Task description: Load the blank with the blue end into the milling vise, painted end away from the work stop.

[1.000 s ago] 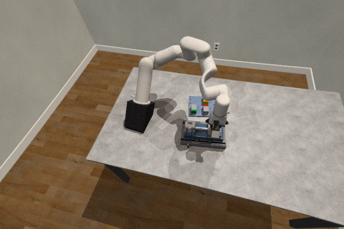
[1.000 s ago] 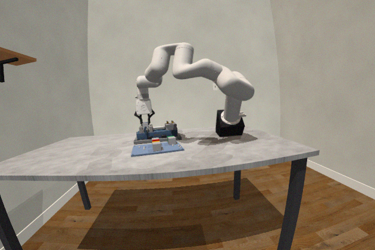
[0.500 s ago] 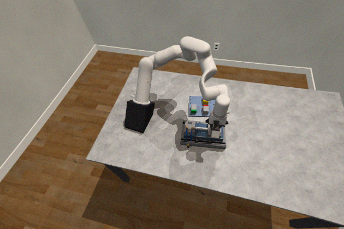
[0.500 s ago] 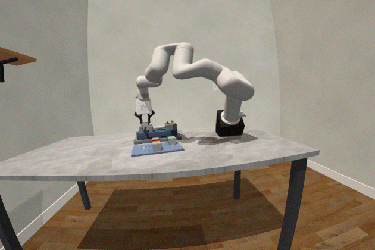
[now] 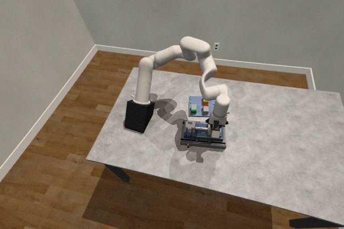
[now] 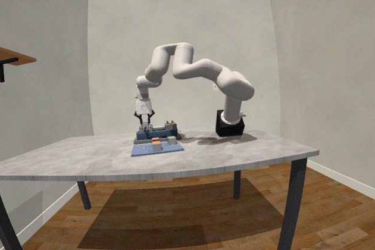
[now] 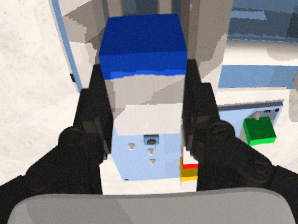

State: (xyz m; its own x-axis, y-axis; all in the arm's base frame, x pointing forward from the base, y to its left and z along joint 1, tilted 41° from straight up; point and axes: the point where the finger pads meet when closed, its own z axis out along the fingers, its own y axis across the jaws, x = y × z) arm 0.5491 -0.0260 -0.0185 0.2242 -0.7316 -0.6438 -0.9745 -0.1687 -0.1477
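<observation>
Now: the blue-ended blank 2 cm below my hand. The rest, counted from my hand: milling vise (8 cm below, 7 cm behind, 2 cm to the right); work stop rod (5 cm to the left, 3 cm below, 1 cm behind); fixed jaw (5 cm below, 3 cm ahead, 1 cm to the left).
</observation>
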